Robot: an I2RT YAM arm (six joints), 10 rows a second.
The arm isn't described. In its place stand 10 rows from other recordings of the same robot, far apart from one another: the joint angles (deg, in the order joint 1, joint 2, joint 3, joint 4, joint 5, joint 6), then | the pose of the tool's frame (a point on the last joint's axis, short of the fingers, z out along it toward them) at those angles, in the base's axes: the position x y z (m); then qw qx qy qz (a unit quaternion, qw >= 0).
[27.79 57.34 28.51 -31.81 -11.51 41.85] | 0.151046, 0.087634, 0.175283, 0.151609, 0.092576, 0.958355, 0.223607
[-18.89 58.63 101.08 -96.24 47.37 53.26] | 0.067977, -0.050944, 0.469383, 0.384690, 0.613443, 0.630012, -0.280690
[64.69 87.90 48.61 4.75 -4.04 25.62] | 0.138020, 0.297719, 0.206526, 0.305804, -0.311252, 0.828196, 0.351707
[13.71 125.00 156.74 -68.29 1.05 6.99] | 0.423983, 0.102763, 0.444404, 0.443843, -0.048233, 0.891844, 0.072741
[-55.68 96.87 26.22 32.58 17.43 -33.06] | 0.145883, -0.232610, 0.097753, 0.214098, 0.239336, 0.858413, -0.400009
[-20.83 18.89 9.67 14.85 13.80 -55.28] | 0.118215, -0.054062, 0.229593, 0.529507, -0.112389, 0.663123, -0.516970
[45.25 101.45 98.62 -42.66 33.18 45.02] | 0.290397, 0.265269, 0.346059, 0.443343, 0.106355, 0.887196, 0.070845
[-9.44 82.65 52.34 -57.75 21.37 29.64] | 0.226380, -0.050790, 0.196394, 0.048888, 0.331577, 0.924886, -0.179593
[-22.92 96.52 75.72 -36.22 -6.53 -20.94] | 0.333016, -0.136413, 0.253137, 0.283278, 0.000376, 0.957449, -0.055178
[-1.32 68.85 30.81 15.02 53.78 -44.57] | 0.241416, -0.034291, 0.218838, 0.306145, -0.042118, 0.783428, -0.539204
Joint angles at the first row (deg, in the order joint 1, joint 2, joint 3, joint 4, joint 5, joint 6):
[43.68, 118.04, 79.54, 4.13, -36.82, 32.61]
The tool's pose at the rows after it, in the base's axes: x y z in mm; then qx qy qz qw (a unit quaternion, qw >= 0):
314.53, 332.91, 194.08, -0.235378, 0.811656, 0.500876, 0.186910
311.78, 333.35, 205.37, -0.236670, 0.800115, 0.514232, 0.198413
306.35, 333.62, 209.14, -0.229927, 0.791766, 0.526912, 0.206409
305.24, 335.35, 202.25, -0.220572, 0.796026, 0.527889, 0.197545
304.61, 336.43, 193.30, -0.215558, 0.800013, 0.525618, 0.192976
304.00, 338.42, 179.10, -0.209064, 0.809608, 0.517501, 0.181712
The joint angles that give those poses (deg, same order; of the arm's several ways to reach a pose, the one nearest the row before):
[43.94, 116.90, 79.80, 4.66, -37.00, 32.43]
[44.21, 115.49, 79.37, 6.58, -37.27, 33.48]
[44.73, 114.35, 77.52, 10.10, -36.92, 35.59]
[45.00, 115.05, 76.99, 10.99, -36.74, 37.00]
[45.17, 115.92, 76.29, 12.03, -36.39, 37.53]
[45.44, 117.51, 75.85, 12.21, -35.86, 37.88]

